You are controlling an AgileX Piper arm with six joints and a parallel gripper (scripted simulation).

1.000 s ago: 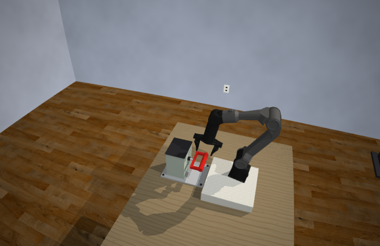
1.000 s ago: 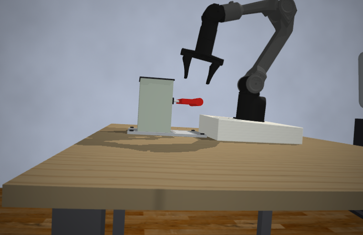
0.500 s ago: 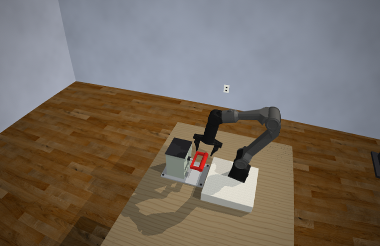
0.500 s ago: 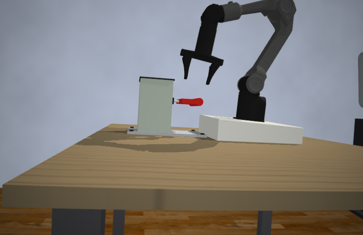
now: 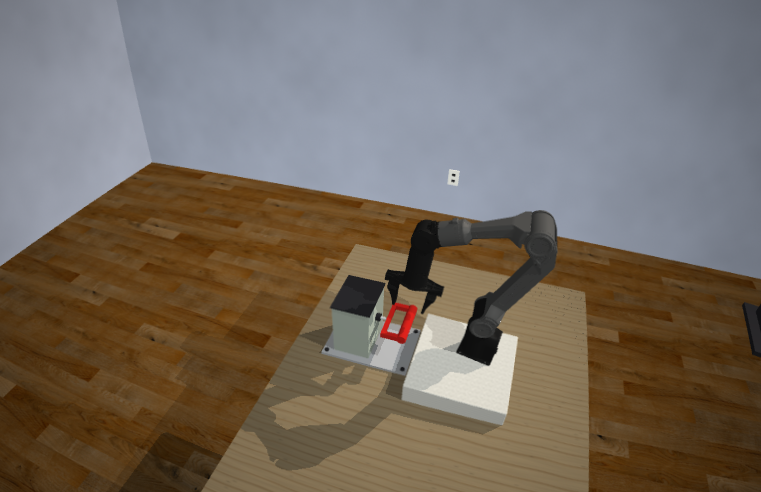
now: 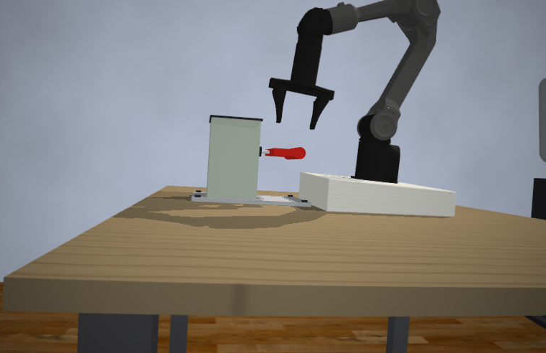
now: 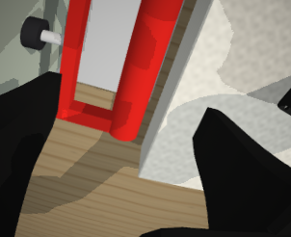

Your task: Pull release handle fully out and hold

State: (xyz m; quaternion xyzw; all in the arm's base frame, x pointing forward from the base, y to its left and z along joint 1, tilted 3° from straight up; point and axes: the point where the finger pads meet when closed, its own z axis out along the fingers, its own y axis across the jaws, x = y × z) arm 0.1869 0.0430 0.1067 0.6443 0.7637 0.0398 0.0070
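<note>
The grey baseplate is 17 cm below my hand, 9 cm ahead of it and 2 cm to the left of it.
</note>
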